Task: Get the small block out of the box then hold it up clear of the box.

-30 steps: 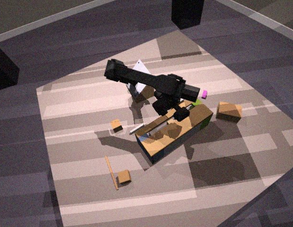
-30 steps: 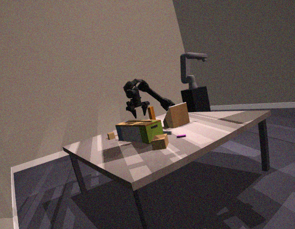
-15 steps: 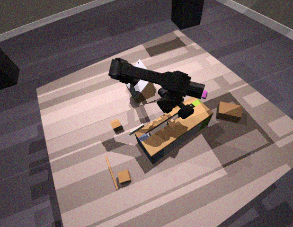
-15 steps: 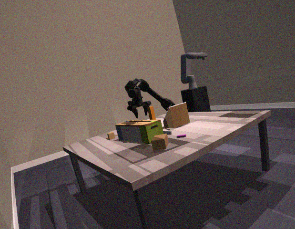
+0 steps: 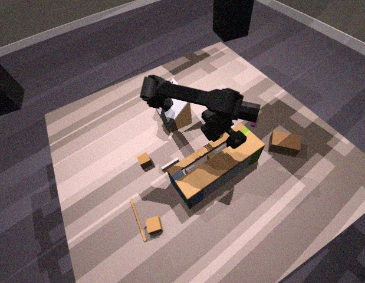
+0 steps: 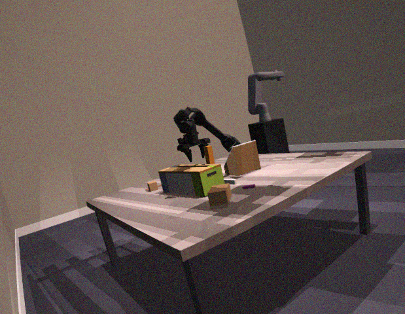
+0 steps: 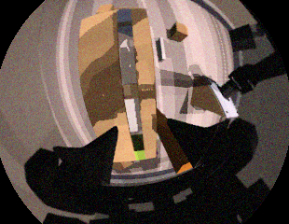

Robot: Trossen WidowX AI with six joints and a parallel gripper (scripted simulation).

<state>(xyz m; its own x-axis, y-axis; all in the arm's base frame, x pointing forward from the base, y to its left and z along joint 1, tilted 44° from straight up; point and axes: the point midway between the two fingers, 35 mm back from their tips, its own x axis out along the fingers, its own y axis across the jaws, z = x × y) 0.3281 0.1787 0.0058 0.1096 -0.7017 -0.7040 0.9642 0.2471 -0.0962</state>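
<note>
My gripper tip is 3 cm short of the tan block, 5 cm to the left of it and 7 cm above it. Round my gripper tip: long box (1 cm ahead, 5 cm to the right, 10 cm below); then thin stick (13 cm ahead, 42 cm to the right, 16 cm below).
</note>
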